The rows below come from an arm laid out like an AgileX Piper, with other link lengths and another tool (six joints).
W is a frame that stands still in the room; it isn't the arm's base.
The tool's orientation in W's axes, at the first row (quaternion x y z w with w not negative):
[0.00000, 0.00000, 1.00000, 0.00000]
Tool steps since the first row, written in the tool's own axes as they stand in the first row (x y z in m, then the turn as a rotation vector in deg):
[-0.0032, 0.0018, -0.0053, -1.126, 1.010, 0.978]
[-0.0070, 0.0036, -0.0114, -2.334, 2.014, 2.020]
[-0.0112, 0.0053, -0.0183, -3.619, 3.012, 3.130]
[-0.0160, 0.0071, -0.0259, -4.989, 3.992, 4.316]
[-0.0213, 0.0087, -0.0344, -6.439, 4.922, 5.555]
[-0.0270, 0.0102, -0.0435, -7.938, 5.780, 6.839]
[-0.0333, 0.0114, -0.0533, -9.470, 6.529, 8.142]
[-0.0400, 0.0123, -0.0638, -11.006, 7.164, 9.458]
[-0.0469, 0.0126, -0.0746, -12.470, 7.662, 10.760]
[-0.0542, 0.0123, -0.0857, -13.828, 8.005, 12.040]
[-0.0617, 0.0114, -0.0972, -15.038, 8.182, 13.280]
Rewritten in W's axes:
[0.0032, -0.0018, -0.0053, 1.126, -1.010, 0.978]
[0.0070, -0.0036, -0.0114, 2.334, -2.014, 2.020]
[0.0112, -0.0053, -0.0183, 3.619, -3.012, 3.130]
[0.0160, -0.0071, -0.0259, 4.989, -3.992, 4.316]
[0.0213, -0.0087, -0.0344, 6.439, -4.922, 5.555]
[0.0270, -0.0102, -0.0435, 7.938, -5.780, 6.839]
[0.0333, -0.0114, -0.0533, 9.470, -6.529, 8.142]
[0.0400, -0.0123, -0.0638, 11.006, -7.164, 9.458]
[0.0469, -0.0126, -0.0746, 12.470, -7.662, 10.760]
[0.0542, -0.0123, -0.0857, 13.828, -8.005, 12.040]
[0.0617, -0.0114, -0.0972, 15.038, -8.182, 13.280]

